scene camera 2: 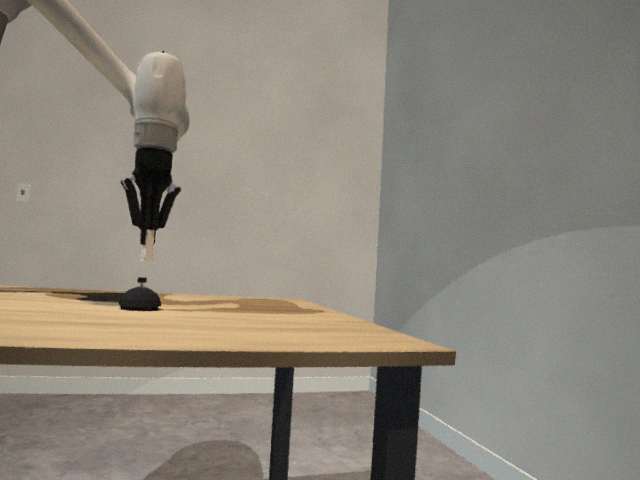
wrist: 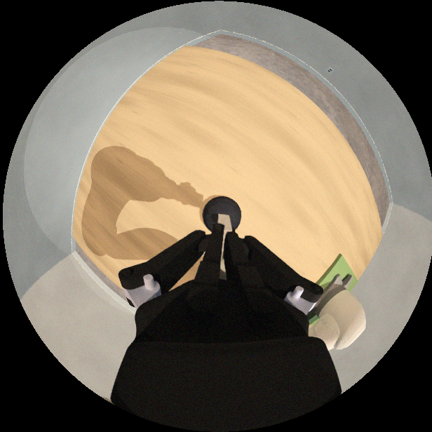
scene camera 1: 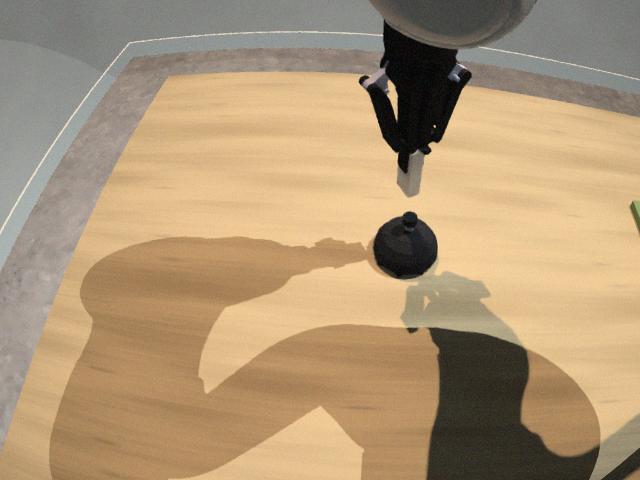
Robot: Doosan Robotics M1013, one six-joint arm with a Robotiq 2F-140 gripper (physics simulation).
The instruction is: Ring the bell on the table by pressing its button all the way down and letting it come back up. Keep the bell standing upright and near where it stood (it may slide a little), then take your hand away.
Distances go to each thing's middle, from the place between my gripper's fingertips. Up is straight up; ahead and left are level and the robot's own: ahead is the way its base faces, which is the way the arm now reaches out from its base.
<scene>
My gripper is now 70 mm above the black domed bell (scene camera 1: 404, 251), 10 mm to the right of it and 10 mm past it.
</scene>
